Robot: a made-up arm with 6 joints. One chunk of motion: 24 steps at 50 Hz.
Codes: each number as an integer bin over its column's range. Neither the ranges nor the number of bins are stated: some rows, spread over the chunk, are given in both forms.
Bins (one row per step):
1: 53 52 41 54 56 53
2: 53 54 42 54 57 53
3: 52 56 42 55 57 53
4: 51 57 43 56 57 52
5: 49 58 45 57 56 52
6: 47 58 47 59 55 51
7: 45 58 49 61 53 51
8: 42 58 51 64 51 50
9: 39 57 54 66 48 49
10: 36 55 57 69 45 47
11: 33 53 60 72 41 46
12: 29 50 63 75 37 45
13: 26 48 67 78 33 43
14: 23 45 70 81 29 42
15: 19 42 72 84 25 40
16: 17 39 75 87 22 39
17: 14 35 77 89 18 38
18: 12 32 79 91 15 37
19: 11 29 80 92 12 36
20: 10 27 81 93 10 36
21: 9 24 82 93 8 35
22: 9 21 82 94 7 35
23: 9 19 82 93 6 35
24: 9 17 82 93 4 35
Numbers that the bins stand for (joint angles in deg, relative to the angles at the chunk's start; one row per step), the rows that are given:
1: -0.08 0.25 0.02 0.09 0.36 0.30
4: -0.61 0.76 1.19 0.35 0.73 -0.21
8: -2.97 0.86 5.88 1.40 -1.45 -1.24
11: -5.33 0.35 11.15 2.45 -5.09 -3.30
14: -7.96 -0.45 17.01 3.64 -9.45 -5.36
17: -10.32 -1.46 21.11 4.69 -13.45 -7.42
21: -11.64 -2.58 24.04 5.21 -17.09 -8.97
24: -11.64 -3.28 24.04 5.21 -18.55 -8.97
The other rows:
2: -0.08 0.45 0.61 0.09 0.73 0.30
3: -0.34 0.66 0.61 0.22 0.73 0.30
5: -1.13 0.86 2.36 0.48 0.36 -0.21
6: -1.66 0.86 3.54 0.75 0.00 -0.73
7: -2.18 0.86 4.71 1.01 -0.73 -0.73
9: -3.76 0.76 7.64 1.67 -2.55 -1.76
10: -4.55 0.56 9.39 2.06 -3.64 -2.79
12: -6.38 0.05 12.91 2.85 -6.55 -3.82
13: -7.17 -0.15 15.25 3.24 -8.00 -4.85
15: -9.01 -0.76 18.18 4.03 -10.91 -6.39
16: -9.54 -1.06 19.94 4.42 -12.00 -6.91
18: -10.85 -1.77 22.28 4.95 -14.55 -7.94
19: -11.11 -2.07 22.87 5.08 -15.64 -8.45
20: -11.37 -2.27 23.45 5.21 -16.36 -8.45
22: -11.64 -2.88 24.04 5.34 -17.45 -8.97
23: -11.64 -3.08 24.04 5.21 -17.82 -8.97

